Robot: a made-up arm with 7 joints.
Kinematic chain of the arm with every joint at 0, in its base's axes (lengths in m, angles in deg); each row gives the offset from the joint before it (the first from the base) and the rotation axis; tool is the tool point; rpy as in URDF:
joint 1: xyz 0 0 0.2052 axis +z
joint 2: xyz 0 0 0 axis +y
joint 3: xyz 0 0 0.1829 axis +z
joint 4: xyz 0.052 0 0 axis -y
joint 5: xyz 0.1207 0 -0.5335 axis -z
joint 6: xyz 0 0 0 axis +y
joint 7: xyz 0.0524 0 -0.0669 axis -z
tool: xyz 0 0 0 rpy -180 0 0
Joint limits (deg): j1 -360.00..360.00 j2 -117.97..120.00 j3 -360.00..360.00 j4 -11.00..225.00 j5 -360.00..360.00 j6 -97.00..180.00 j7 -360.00..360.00
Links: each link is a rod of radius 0.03 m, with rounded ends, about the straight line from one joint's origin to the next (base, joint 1, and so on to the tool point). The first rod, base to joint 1, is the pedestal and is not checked.
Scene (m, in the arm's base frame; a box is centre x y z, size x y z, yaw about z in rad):
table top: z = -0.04
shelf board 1: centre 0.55 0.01 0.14 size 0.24 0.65 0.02 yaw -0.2
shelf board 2: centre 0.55 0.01 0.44 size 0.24 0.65 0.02 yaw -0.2
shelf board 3: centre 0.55 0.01 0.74 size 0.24 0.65 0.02 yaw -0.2
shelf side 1: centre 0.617 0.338 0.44 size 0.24 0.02 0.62 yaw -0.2
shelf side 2: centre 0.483 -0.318 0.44 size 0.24 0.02 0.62 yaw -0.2
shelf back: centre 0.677 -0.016 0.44 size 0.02 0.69 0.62 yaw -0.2
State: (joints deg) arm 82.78 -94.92 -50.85 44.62 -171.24 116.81 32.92
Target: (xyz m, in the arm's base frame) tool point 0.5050 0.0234 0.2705
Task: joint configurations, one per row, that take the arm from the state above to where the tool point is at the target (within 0.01 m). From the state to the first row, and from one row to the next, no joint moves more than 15 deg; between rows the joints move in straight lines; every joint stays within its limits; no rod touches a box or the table.
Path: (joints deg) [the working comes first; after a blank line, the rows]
Joints at the target: 67.15 -85.26 -77.00 25.35 -165.20 128.74 32.92
Straight joint move there: touches shelf board 2.

1: 76.84 -102.22 -47.62 33.33 -171.33 125.49 32.92
2: 70.89 -109.52 -44.39 22.04 -171.42 134.18 32.92
3: 61.52 -107.61 -50.94 13.78 -161.81 145.63 32.92
4: 52.15 -105.70 -57.49 5.52 -152.21 157.09 32.92
5: 42.78 -103.79 -64.04 -2.74 -142.60 168.54 32.92
6: 33.41 -101.88 -70.59 -11.00 -132.99 180.00 32.92
7: 41.85 -97.73 -72.20 -1.91 -141.04 167.19 32.92
8: 50.28 -93.57 -73.80 7.17 -149.10 154.37 32.92
9: 58.72 -89.41 -75.40 16.26 -157.15 141.56 32.92
10: 67.15 -85.26 -77.00 25.35 -165.20 128.74 32.92

